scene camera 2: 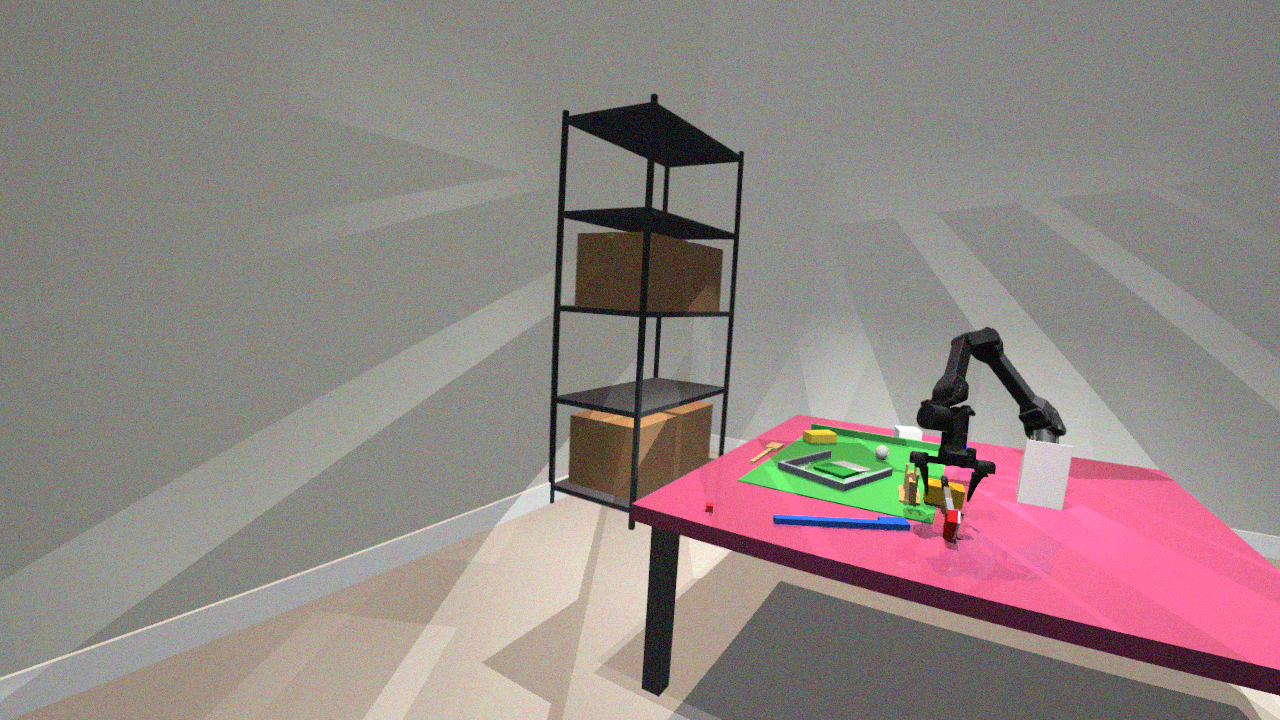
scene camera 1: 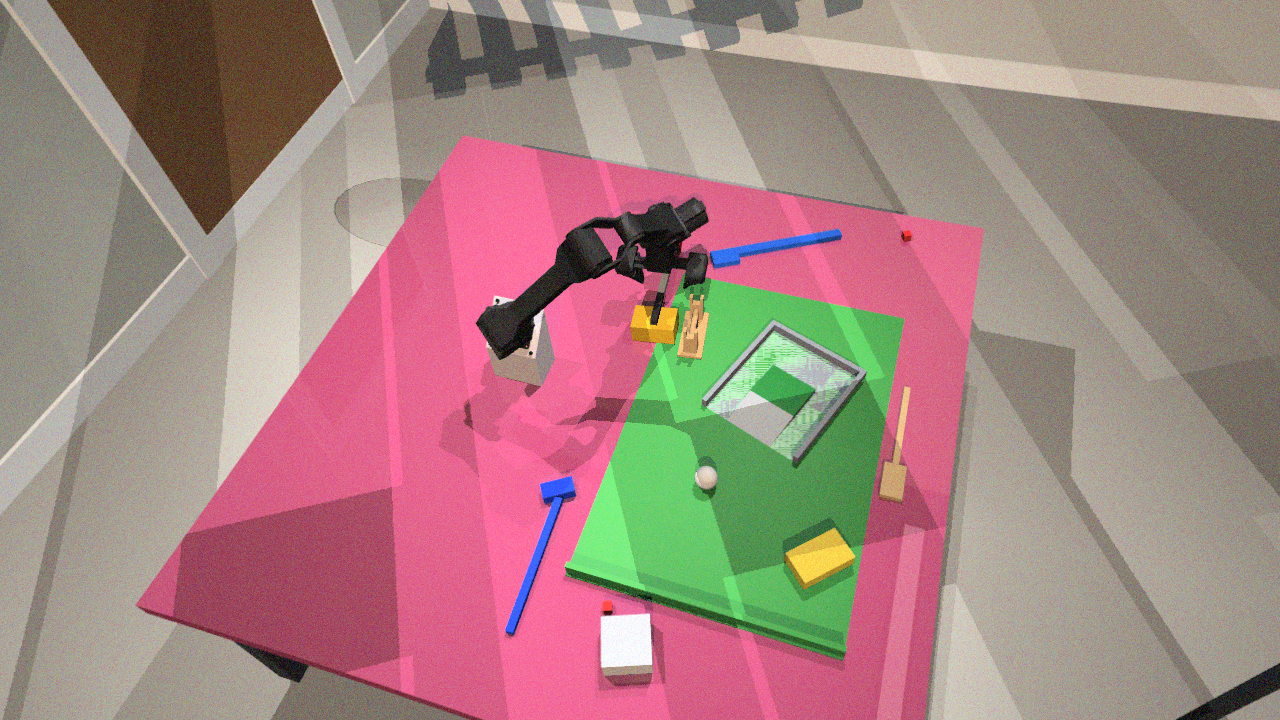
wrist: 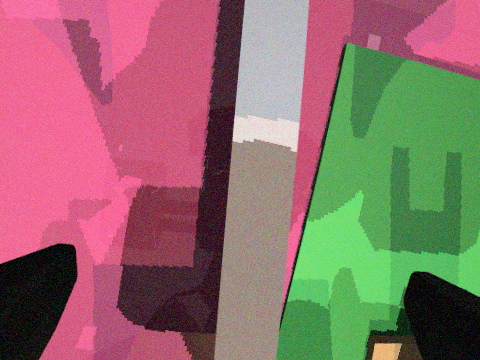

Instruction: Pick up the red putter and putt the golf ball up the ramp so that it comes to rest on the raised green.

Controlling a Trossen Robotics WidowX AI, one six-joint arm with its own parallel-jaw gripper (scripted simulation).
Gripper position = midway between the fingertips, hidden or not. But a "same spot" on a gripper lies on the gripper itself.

Labels:
gripper: scene camera 2 947,498; scene camera 1; wrist
same spot on green mat: (wrist: 389,196) = (scene camera 2: 921,513)
same spot on gripper: (wrist: 44,279) = (scene camera 1: 643,275)

